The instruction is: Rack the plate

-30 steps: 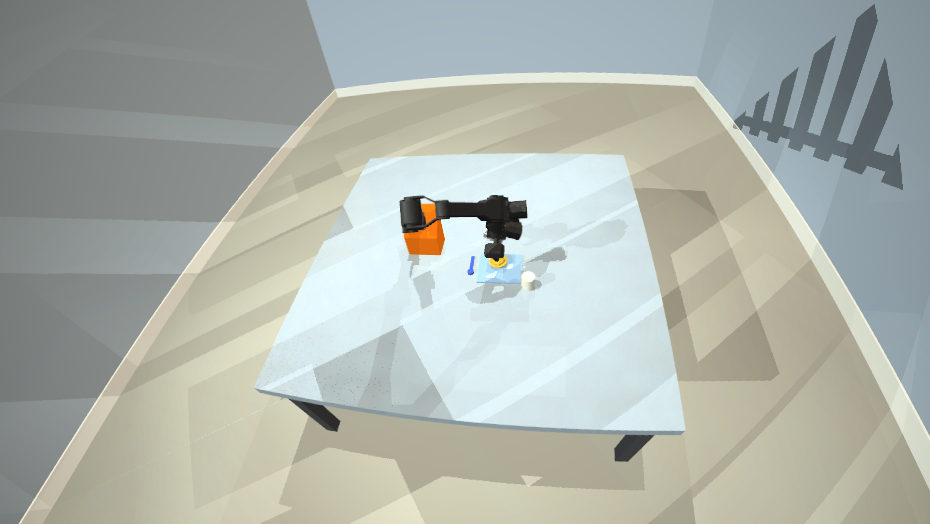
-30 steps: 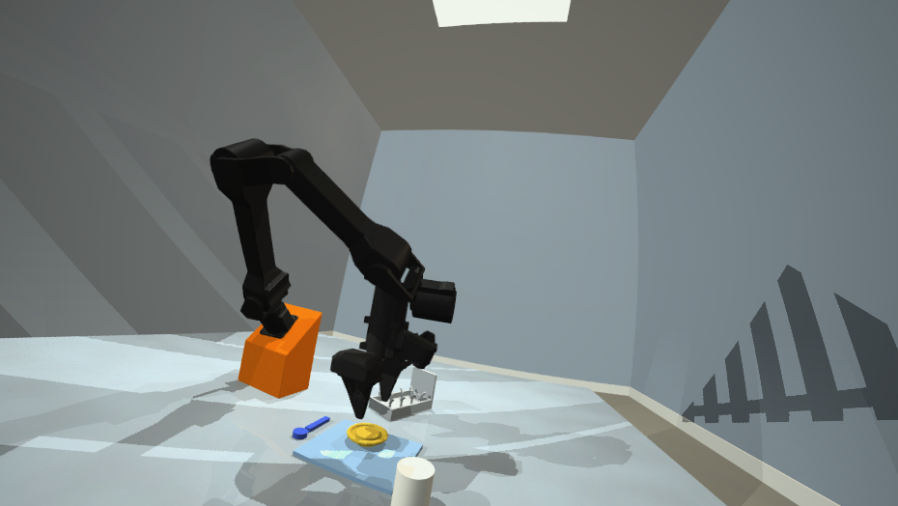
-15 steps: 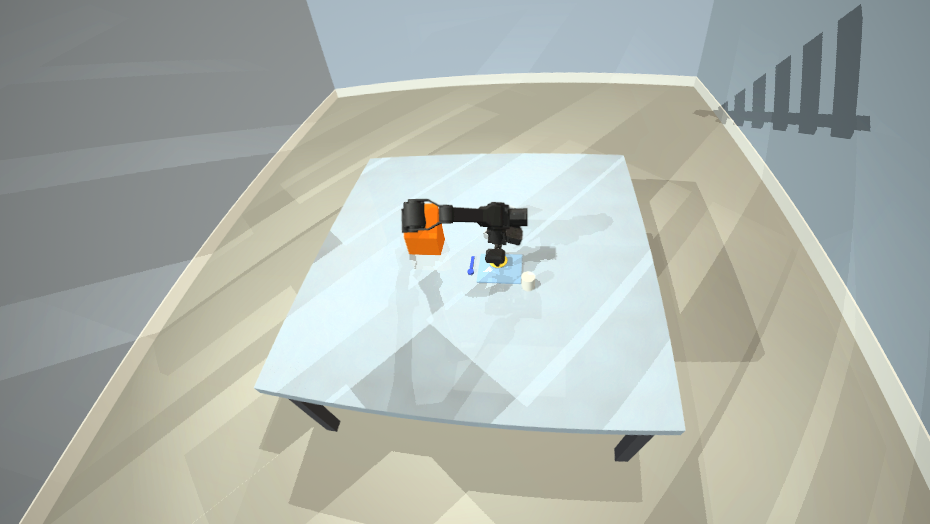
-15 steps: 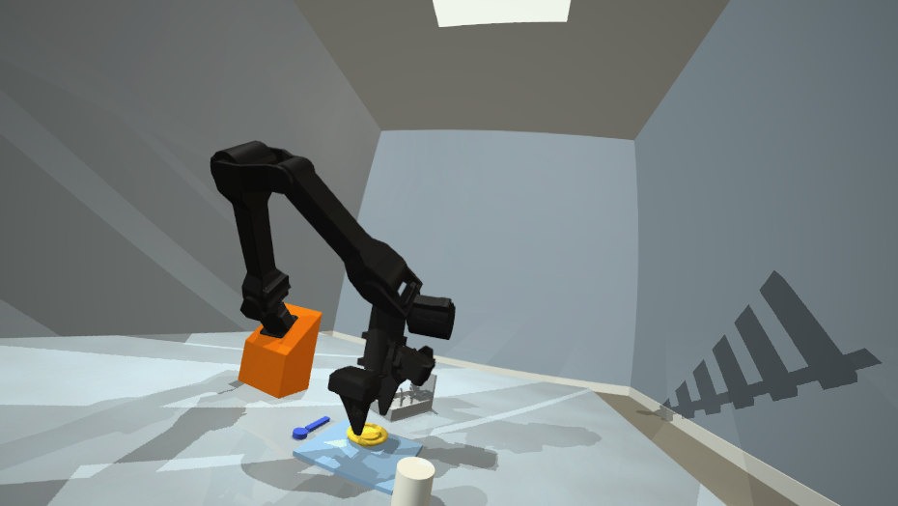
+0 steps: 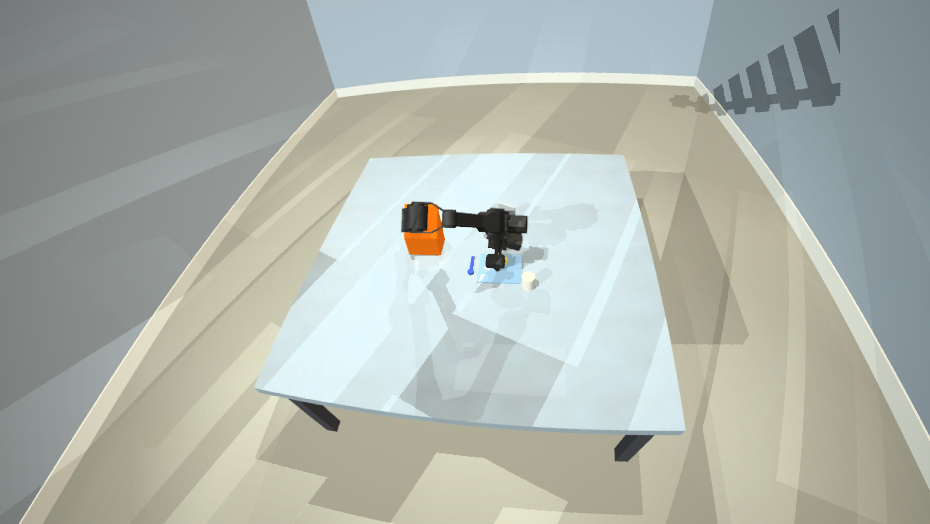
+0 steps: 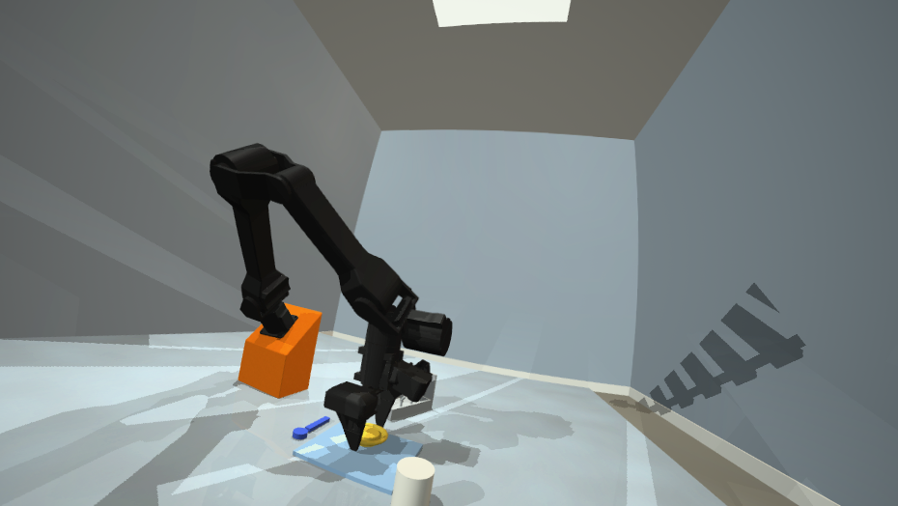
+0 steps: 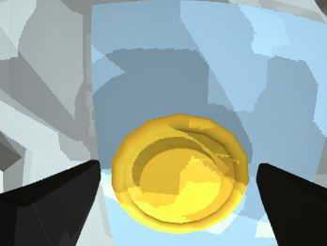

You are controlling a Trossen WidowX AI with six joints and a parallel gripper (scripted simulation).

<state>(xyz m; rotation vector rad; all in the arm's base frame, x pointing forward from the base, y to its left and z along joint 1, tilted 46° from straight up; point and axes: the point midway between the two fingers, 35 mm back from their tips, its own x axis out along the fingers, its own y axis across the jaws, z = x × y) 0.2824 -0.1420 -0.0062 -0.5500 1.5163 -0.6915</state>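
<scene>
My gripper tip is 20 mm to the left of the light blue mat and 10 mm above it. From my gripper tip the other things lie so: blue spoon (100 mm behind, 20 mm to the right, 10 mm below); white cup (100 mm to the right, 100 mm ahead, 10 mm above); yellow plate (right at my gripper tip).
</scene>
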